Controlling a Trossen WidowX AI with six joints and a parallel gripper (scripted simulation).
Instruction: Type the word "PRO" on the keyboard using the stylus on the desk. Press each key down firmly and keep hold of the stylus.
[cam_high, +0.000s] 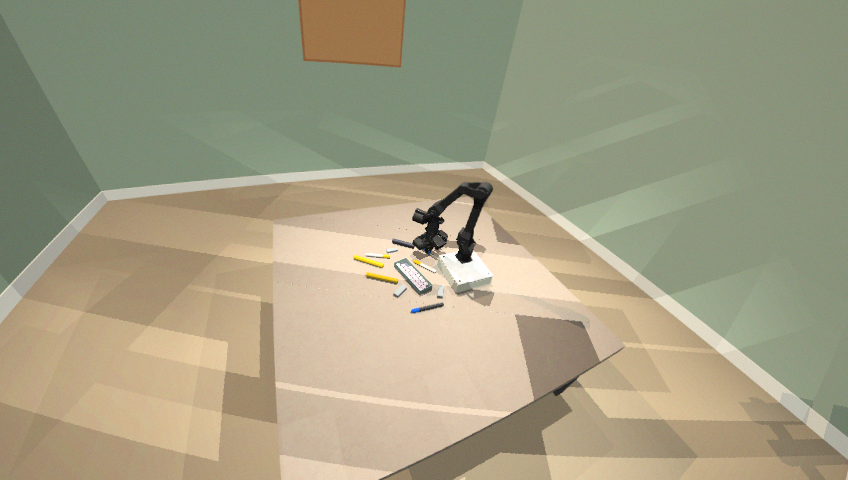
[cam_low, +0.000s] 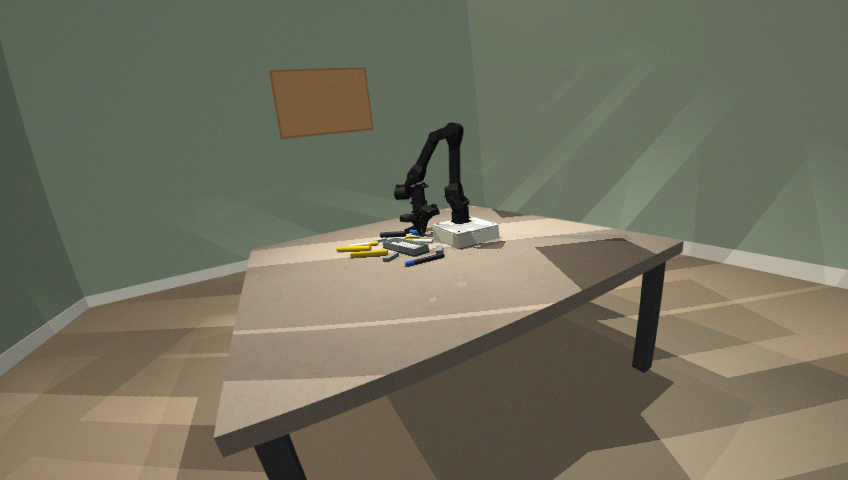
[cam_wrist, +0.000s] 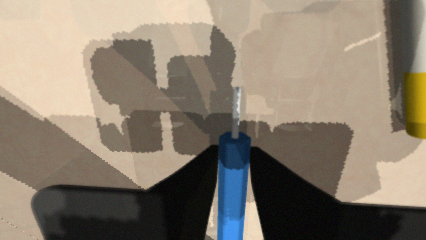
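Now: the blue stylus right at my gripper tip. The rest, counted from my gripper tip: grey block: 24 cm ahead, 18 cm to the left; then grey stylus tip: 3 cm to the left, 1 cm behind; then blue-capped dark pen: 31 cm to the left, 20 cm ahead.
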